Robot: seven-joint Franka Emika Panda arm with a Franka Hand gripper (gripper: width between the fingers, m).
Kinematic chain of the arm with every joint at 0, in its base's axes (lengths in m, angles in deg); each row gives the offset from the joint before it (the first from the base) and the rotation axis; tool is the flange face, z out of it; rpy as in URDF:
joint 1: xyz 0 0 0.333 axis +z
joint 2: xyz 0 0 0 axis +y
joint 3: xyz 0 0 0.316 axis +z
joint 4: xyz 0.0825 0 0 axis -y
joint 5: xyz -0.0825 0 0.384 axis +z
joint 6: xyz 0 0 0 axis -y
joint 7: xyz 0.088 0 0 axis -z
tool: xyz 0 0 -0.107 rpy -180 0 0
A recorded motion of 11 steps. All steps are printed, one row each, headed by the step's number.
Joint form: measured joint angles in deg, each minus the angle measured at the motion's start. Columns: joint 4, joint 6, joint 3, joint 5, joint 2, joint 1, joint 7.
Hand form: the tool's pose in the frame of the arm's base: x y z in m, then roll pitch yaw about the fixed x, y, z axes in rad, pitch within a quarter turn. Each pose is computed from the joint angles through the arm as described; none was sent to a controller.
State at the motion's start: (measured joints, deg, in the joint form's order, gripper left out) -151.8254 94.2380 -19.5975 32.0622 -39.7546 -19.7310 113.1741
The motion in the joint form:
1: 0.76 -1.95 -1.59 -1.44 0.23 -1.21 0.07
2: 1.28 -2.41 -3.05 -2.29 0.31 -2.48 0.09
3: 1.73 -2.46 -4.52 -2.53 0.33 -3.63 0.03
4: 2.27 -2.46 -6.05 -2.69 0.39 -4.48 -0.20
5: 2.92 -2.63 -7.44 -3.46 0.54 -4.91 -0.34
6: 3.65 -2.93 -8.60 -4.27 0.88 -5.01 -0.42
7: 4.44 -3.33 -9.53 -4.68 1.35 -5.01 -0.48
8: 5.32 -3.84 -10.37 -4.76 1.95 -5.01 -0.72
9: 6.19 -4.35 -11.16 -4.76 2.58 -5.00 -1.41
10: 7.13 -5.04 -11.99 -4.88 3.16 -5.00 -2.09
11: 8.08 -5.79 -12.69 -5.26 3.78 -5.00 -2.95
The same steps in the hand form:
1: 0.2597 -0.1657 0.4473 2.4166 0.4745 -2.8986
2: 0.2513 -0.1797 0.4484 2.4128 0.4755 -2.9336
3: 0.2434 -0.1931 0.4501 2.4068 0.4866 -2.9754
4: 0.2360 -0.2056 0.4521 2.4017 0.5012 -3.0121
5: 0.2295 -0.2162 0.4535 2.4036 0.5055 -3.0320
6: 0.2249 -0.2247 0.4546 2.4057 0.5043 -3.0426
7: 0.2221 -0.2316 0.4561 2.4032 0.5041 -3.0525
8: 0.2200 -0.2382 0.4579 2.3976 0.5075 -3.0622
9: 0.2181 -0.2444 0.4596 2.3945 0.5161 -3.0655
10: 0.2156 -0.2508 0.4618 2.3917 0.5239 -3.0670
11: 0.2131 -0.2568 0.4635 2.3941 0.5290 -3.0601

